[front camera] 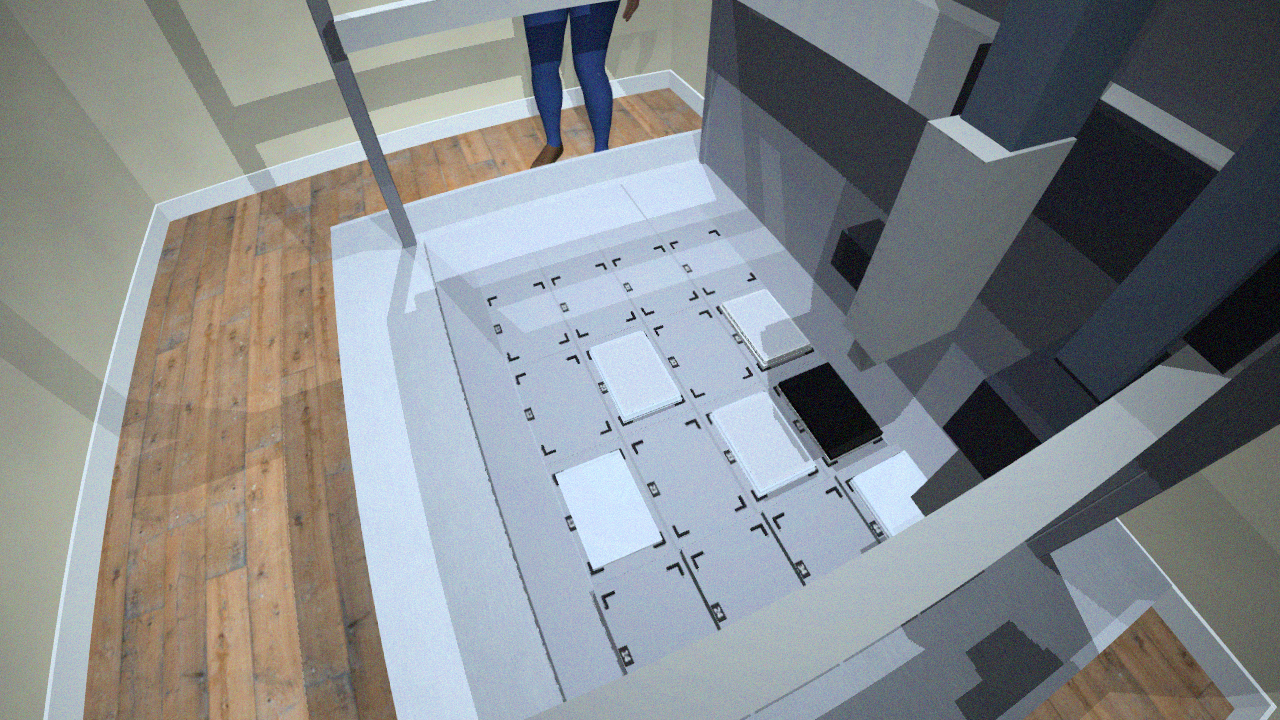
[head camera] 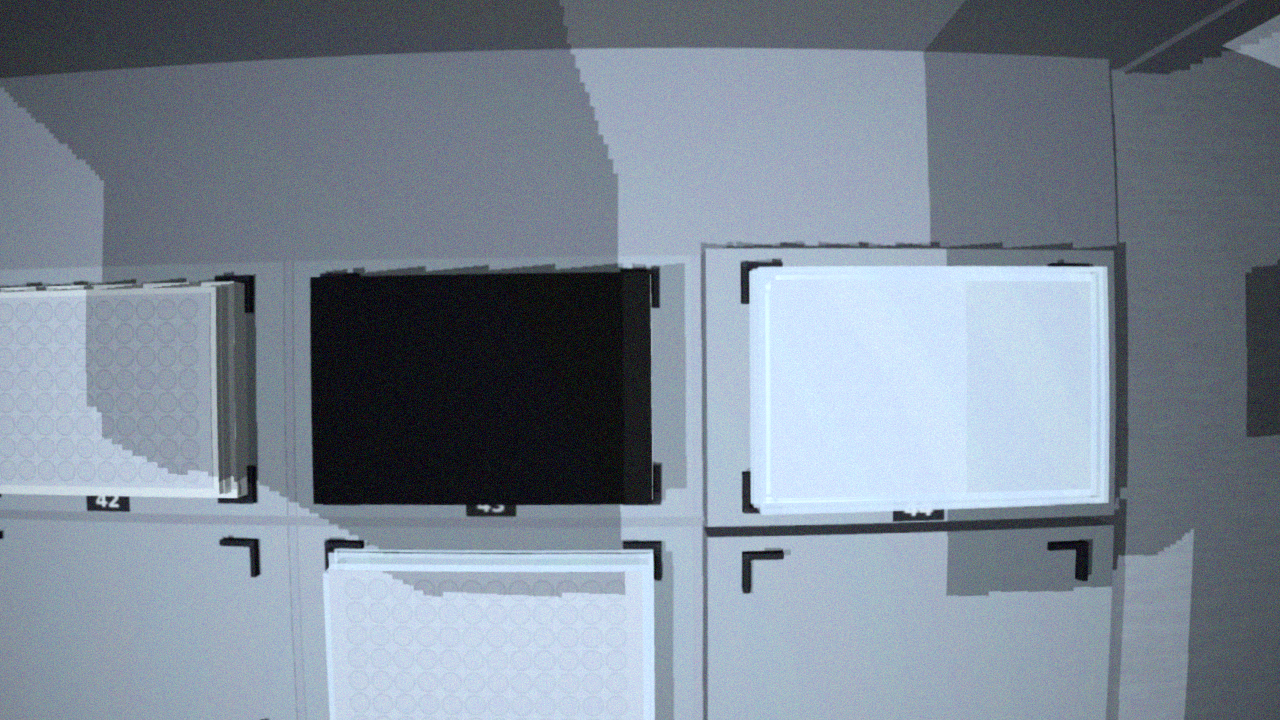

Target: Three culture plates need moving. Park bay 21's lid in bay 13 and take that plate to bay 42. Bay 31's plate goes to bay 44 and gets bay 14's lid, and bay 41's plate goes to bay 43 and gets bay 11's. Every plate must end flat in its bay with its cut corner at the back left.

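Places are measured from the robot's base along level axes (x ahead, y left, z up), in metres.
Where they show: gripper, fingertip midpoint: (front camera: 956,492); robot's base, origin of the base link: (front camera: 490,300).
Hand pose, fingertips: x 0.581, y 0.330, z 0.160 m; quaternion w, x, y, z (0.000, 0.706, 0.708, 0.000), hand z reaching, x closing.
Note:
Each offset is from my fingertips to the top centre of the thing.
The pale plate with round wells {0.353 m back, 0.034 m left, 0.146 m down} (front camera: 765,325) (head camera: 107,385) lies flat in bay 42. A black-topped plate {0.189 m back, 0.034 m left, 0.143 m down} (front camera: 827,410) (head camera: 465,385) lies flat in bay 43, with a thin pale edge at its right in the head view. A white-topped plate {0.025 m back, 0.034 m left, 0.129 m down} (front camera: 886,488) (head camera: 859,385) lies flat in bay 44, partly hidden in the front view. A flat white lid {0.189 m back, 0.287 m right, 0.152 m down} (front camera: 608,508) lies in bay 13. My gripper (front camera: 993,429) is near the bay 43 and 44 end, partly behind the pale beam. Its fingertips are hidden, so its opening cannot be told. The cut corners are not clear.
A white-topped plate {0.353 m back, 0.180 m right, 0.146 m down} (front camera: 635,376) is in bay 22. Another plate {0.189 m back, 0.073 m right, 0.146 m down} (front camera: 763,445) (head camera: 487,653) is in bay 33, just in front of bay 43. The parked pipetting stage (front camera: 962,232) hangs at the back. A pale beam (front camera: 895,591) crosses the near side of the deck.

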